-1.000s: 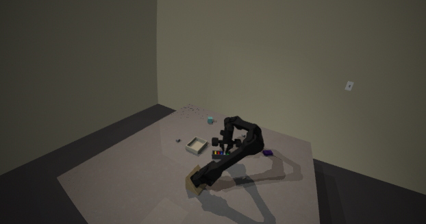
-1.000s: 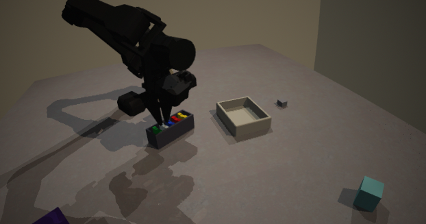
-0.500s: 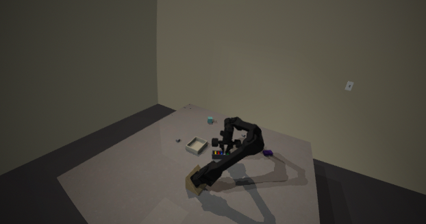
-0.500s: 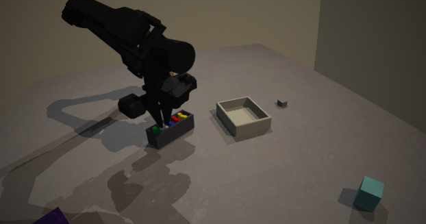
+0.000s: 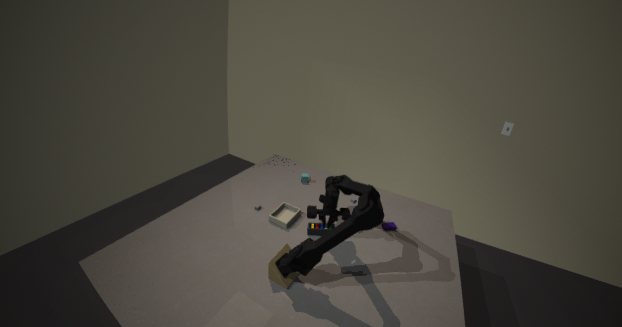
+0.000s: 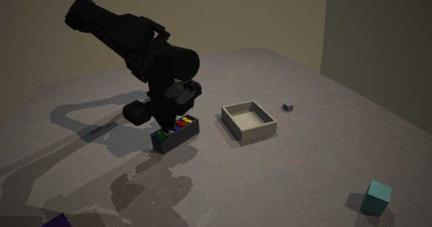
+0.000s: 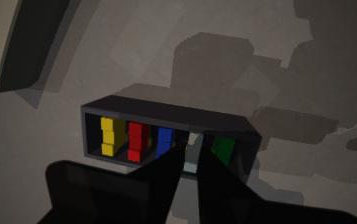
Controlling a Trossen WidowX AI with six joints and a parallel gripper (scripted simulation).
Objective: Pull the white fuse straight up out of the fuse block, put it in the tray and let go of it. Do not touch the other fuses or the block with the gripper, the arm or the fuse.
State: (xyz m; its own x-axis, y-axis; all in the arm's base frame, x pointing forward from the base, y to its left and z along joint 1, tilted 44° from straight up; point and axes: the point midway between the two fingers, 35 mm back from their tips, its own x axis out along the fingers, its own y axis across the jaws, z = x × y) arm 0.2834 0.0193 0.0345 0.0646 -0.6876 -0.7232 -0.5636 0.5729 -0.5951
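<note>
The beige tray lies 21 cm to the left of my gripper tip, 3 cm below it and 3 cm behind it. Also, from my gripper tip: purple flat piece (24 cm to the right, 23 cm ahead, 3 cm below); then teal cube (34 cm to the left, 33 cm ahead, 1 cm below); then white fuse (1 cm below).
</note>
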